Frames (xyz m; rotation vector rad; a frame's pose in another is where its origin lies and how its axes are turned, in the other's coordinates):
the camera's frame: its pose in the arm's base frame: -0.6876 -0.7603 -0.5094 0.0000 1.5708 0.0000
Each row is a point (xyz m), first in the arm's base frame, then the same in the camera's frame.
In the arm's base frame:
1: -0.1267 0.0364 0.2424
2: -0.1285 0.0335 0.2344
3: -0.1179 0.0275 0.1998
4: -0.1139 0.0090 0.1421
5: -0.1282 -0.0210 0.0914
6: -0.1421 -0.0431 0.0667
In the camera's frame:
1: -0.7518 0.7967 0.5609
2: -0.7438 0.7938 0.5591
3: -0.7092 0.7878 0.5697
4: -0.6515 0.7693 0.5737
5: -0.6008 0.7393 0.5594
6: -0.5761 0.7172 0.5455

